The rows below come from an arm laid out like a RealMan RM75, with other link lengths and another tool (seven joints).
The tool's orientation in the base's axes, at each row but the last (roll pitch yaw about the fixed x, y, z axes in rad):
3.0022 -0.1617 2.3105
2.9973 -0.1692 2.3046
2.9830 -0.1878 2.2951
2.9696 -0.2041 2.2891
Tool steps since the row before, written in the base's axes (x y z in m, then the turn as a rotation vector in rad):
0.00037 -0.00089 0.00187 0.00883 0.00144 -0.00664
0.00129 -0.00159 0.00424 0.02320 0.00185 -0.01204
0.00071 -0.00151 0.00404 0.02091 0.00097 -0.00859
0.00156 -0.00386 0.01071 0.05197 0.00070 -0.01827
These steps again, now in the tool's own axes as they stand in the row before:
-0.00059 -0.00005 -0.00202 -0.00589 0.00662 0.00675
-0.00130 0.00054 -0.00449 -0.01599 0.01691 0.01204
-0.00082 0.00021 -0.00429 -0.01450 0.01515 0.00849
-0.00168 0.00059 -0.01135 -0.03668 0.03711 0.01768

